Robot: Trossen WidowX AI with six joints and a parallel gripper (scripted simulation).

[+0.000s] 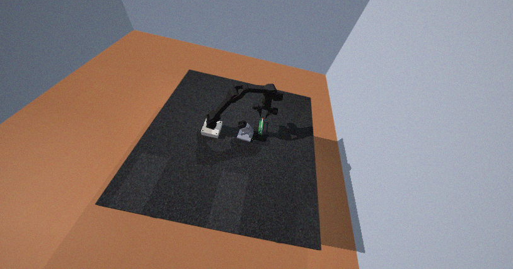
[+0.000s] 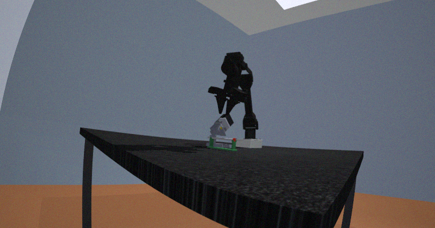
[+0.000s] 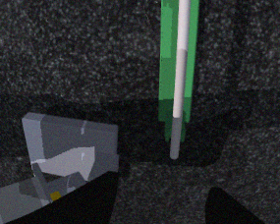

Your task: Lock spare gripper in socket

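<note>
Right now the green cradle is 10 mm ahead of my gripper tip, 20 mm to the left of it and 130 mm below it. The rest, counted from my gripper tip: spare gripper: 100 mm behind, 110 mm to the right, 30 mm below; then grey mount: 70 mm behind, 110 mm to the right, 90 mm below.
</note>
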